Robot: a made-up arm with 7 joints.
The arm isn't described. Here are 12 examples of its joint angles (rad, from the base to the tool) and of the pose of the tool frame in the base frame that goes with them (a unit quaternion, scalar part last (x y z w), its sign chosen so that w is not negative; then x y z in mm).
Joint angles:
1: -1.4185 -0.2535 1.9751 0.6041 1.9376 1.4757 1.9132
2: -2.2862 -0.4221 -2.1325 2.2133 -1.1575 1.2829 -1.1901
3: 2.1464 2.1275 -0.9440 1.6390 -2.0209 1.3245 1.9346
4: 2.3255 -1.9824 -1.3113 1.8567 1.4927 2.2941 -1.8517
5: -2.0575 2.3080 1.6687 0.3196 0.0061 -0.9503 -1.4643
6: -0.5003 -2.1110 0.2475 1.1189 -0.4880 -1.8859 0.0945
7: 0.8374 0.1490 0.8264 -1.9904 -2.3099 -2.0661 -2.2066
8: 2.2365 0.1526 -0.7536 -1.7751 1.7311 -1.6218 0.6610
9: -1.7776 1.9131 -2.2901 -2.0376 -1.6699 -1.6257 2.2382
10: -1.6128 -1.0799 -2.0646 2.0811 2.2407 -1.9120 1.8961
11: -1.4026 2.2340 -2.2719 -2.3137 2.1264 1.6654 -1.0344
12: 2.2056 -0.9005 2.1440 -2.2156 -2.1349 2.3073 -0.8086
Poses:
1: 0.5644 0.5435 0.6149 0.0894 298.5 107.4 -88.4
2: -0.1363 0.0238 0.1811 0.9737 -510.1 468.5 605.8
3: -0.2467 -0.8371 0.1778 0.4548 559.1 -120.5 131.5
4: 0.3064 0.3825 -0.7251 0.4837 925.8 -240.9 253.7
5: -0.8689 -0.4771 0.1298 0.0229 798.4 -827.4 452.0
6: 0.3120 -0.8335 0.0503 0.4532 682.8 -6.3 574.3
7: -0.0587 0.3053 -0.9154 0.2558 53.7 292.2 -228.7
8: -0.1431 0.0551 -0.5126 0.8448 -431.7 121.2 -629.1
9: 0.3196 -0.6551 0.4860 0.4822 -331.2 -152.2 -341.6
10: -0.6451 0.6282 -0.4023 0.1657 118.6 404.1 653.7
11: 0.2113 0.4954 -0.0471 0.8413 -299.9 656.0 -2.3
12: -0.0811 0.5468 -0.8328 0.0285 -264.9 -332.2 132.3
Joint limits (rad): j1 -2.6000..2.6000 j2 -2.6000..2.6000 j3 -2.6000..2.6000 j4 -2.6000..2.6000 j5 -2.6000..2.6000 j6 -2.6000..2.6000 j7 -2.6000..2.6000
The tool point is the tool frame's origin. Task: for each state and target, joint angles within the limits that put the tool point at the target. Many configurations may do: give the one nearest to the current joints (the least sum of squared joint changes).
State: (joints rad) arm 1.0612 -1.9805 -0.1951 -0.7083 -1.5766 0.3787 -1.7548
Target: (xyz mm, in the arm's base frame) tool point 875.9 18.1 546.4
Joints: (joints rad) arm 0.4496 -1.9211 -0.5525 -0.7265 -0.8666 0.2424 -1.4089
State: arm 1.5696 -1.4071 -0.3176 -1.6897 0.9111 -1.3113 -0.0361
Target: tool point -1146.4 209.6 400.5
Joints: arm 1.9632 -1.2884 0.1537 -1.5566 0.9025 -1.1940 -0.3339
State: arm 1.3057 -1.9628 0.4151 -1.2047 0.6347 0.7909 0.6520
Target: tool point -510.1 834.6 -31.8
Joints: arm 0.9701 -2.0142 0.1121 -0.8690 0.6663 0.8971 0.7604
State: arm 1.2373 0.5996 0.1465 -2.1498 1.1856 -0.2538 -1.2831
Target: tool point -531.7 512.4 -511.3
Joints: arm 1.3262 0.9543 -0.1911 -2.3021 1.7494 -0.2583 -1.4322
